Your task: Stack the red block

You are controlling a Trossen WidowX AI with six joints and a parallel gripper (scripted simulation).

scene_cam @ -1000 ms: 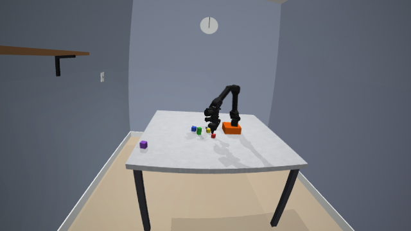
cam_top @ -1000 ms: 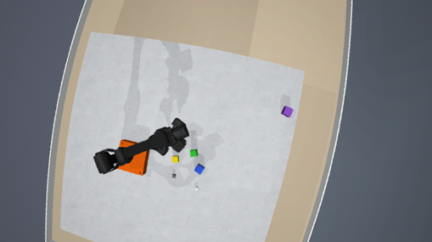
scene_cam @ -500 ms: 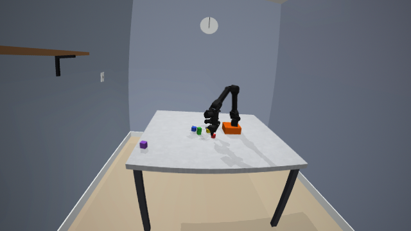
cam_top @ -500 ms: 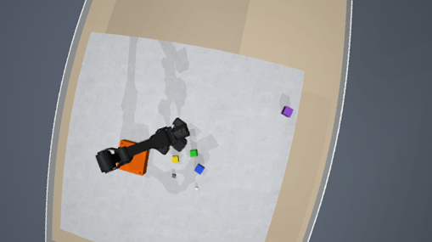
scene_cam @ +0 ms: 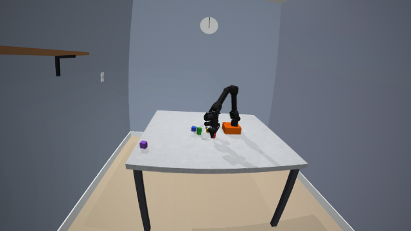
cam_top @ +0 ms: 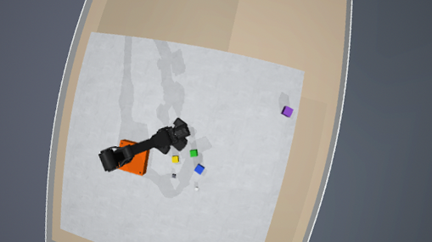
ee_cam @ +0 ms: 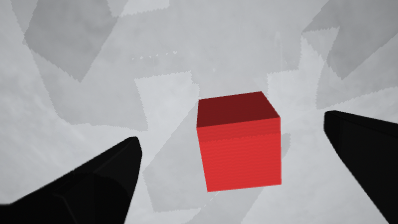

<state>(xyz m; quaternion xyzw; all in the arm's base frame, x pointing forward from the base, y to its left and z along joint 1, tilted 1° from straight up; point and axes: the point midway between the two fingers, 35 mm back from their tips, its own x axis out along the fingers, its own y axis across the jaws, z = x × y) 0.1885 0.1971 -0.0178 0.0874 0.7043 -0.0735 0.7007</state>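
Right now the red block is right at my gripper tip. The rest, counted from my gripper tip: yellow block 50 mm ahead, 120 mm to the right; blue block 190 mm ahead, 110 mm to the right, 10 mm above; purple block 500 mm ahead, 350 mm to the left, 10 mm above.
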